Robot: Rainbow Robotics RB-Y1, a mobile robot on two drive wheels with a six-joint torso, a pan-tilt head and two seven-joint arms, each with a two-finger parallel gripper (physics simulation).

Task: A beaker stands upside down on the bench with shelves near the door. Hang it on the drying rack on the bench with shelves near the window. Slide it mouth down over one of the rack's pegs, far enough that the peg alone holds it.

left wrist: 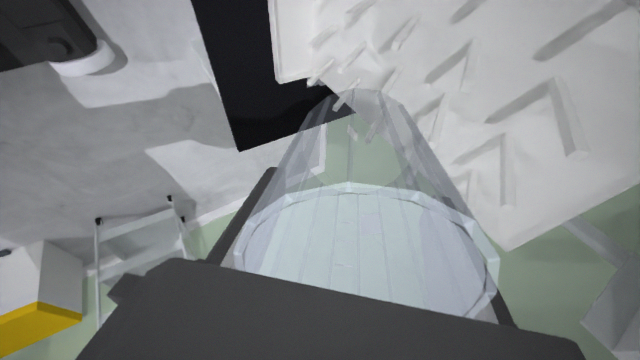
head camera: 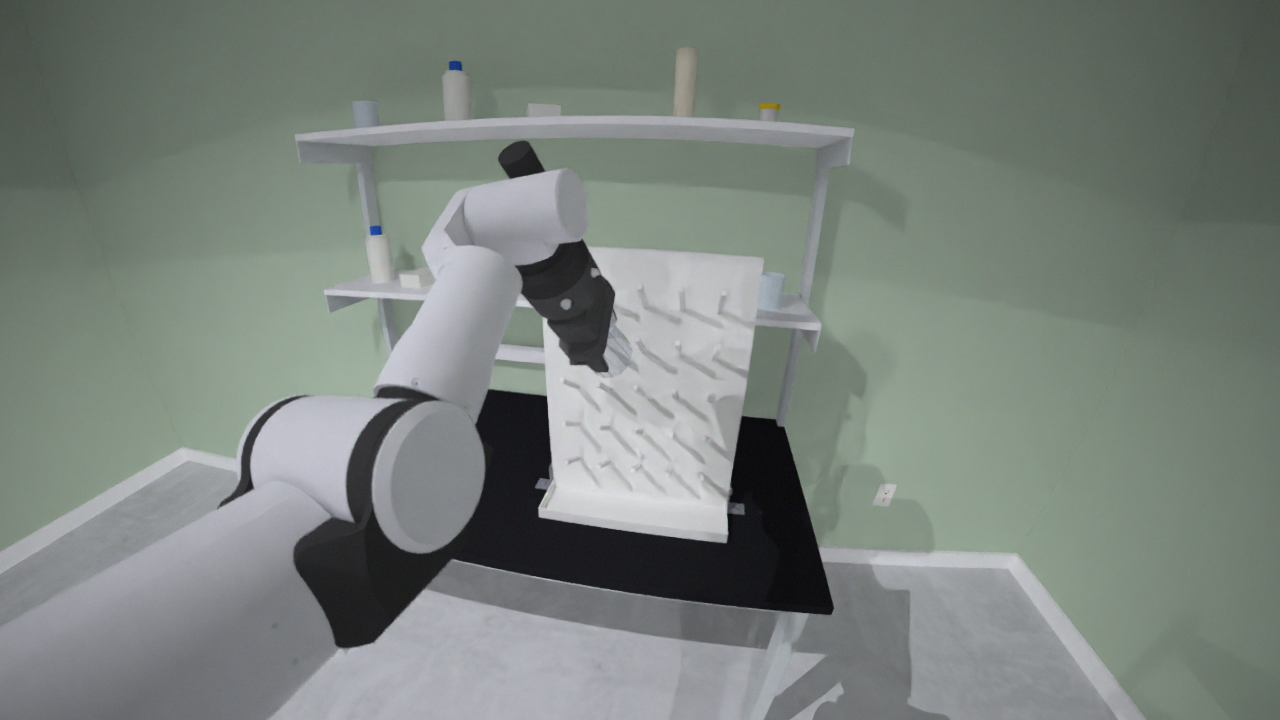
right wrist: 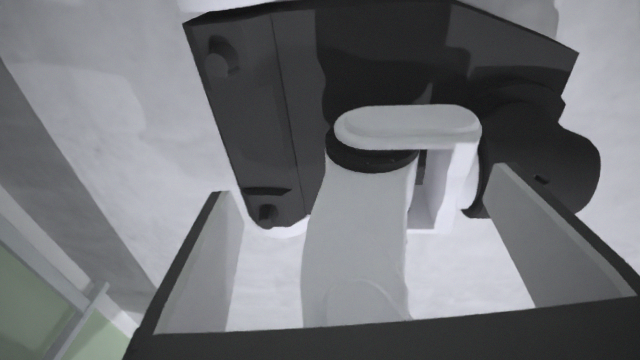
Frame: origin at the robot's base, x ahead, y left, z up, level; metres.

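Seen in the pictures: left gripper, between the fingertips: (left wrist: pixel 354 195) (head camera: pixel 606 344); right gripper, between the fingertips: (right wrist: pixel 360 194).
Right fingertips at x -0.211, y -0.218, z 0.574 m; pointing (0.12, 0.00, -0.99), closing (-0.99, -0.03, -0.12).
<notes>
Offsets run from my right fingertips to a thing's top centre. "pt": to the spot under its first point. Level surfaces: height alone.
The clear beaker @(dy +0.294, dx +0.586, dz +0.791 m) (head camera: pixel 617 351) (left wrist: pixel 360 240) is held tilted in my left gripper (head camera: pixel 603 356) (left wrist: pixel 354 195), which is shut on it. In the head view it is in front of the upper left part of the white drying rack @(pt dy +0.181, dx +0.872, dz +0.797 m) (head camera: pixel 675 265) (left wrist: pixel 550 187), among the pegs as pictured. In the left wrist view, pegs show through the beaker's far end and beside its right side. I cannot tell whether any peg is inside it, or whether it touches the rack. My right gripper (right wrist: pixel 360 194) is open and empty, away from the rack, with the robot's own body beyond its fingers.
The rack stands on the black bench top @(dz +0.189 m) (head camera: pixel 760 573). Above and behind are an upper shelf @(dz +1.084 m) (head camera: pixel 572 129) and a lower shelf (head camera: pixel 787 313) with bottles and small containers. The left wrist view also shows a yellow-edged white box @(dy -1.089, dx -0.927, dz -0.123 m) (left wrist: pixel 60 280) and a grey frame (left wrist: pixel 98 270) at the lower left.
</notes>
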